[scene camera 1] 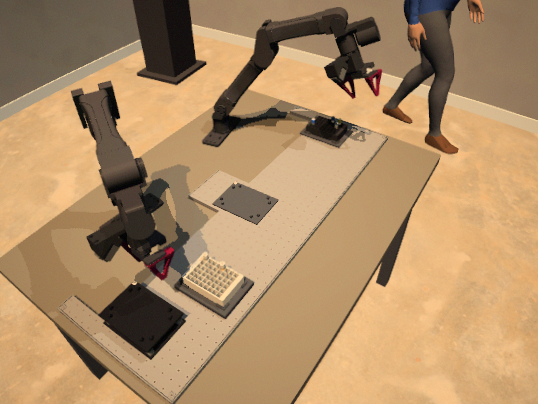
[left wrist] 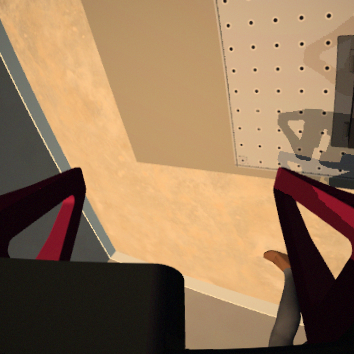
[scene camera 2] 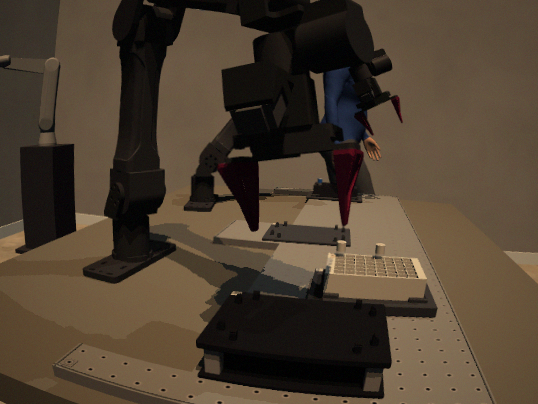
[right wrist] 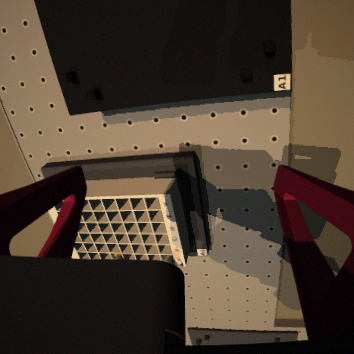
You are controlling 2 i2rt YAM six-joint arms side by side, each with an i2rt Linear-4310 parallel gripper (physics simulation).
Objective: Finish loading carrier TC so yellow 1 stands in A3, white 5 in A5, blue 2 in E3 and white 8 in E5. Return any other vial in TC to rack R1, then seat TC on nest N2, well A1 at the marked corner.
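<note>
A cream grid carrier, apparently TC, sits on a dark base. Two pale-capped vials stand in it near one edge; their numbers cannot be read. A dark rack, apparently R1, is at the far end with a blue vial and several others. My right gripper is open and empty, above the table near the carrier. My left gripper is open and empty, high beyond the dark rack.
A raised black plate with pegs and an A1 tag stands beside the carrier. A low grey pegged plate lies mid-table. Which is N2 cannot be told. A person stands past the table.
</note>
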